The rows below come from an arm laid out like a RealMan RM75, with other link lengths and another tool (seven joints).
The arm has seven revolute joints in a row. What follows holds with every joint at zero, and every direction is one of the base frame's.
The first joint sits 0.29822 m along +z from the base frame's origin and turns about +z.
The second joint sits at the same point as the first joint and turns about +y.
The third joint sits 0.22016 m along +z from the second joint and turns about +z.
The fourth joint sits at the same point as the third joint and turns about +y.
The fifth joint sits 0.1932 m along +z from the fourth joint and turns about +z.
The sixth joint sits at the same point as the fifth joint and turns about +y.
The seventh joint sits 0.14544 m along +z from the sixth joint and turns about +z.
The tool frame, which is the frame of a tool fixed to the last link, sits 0.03 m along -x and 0.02 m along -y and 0.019 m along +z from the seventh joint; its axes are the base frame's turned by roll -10.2, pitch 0 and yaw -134 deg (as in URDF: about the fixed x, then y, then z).
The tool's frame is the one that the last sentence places.
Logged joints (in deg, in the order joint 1, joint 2, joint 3, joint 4, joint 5, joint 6, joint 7), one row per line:
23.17 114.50 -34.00 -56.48 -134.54 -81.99 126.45
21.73 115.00 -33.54 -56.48 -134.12 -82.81 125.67
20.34 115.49 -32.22 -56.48 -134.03 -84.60 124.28
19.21 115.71 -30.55 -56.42 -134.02 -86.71 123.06
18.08 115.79 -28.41 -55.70 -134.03 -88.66 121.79
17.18 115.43 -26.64 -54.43 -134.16 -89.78 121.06
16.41 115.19 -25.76 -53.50 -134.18 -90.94 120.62
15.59 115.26 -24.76 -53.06 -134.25 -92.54 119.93
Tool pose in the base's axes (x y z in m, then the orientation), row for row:
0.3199 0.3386 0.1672 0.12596 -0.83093 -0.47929 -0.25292
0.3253 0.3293 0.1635 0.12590 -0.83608 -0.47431 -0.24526
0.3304 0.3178 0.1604 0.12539 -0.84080 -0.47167 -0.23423
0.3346 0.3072 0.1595 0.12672 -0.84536 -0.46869 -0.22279
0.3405 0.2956 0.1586 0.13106 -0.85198 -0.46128 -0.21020
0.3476 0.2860 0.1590 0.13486 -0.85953 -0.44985 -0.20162
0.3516 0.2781 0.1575 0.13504 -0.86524 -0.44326 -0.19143
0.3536 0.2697 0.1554 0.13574 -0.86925 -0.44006 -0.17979
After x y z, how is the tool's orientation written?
As a quaternion, w x y z.
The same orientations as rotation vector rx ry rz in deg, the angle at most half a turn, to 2 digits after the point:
-138.65 -79.97 -42.20
-139.51 -79.14 -40.92
-140.34 -78.73 -39.10
-140.99 -78.17 -37.16
-141.75 -76.74 -34.97
-142.70 -74.68 -33.47
-143.63 -73.58 -31.78
-144.24 -73.02 -29.83

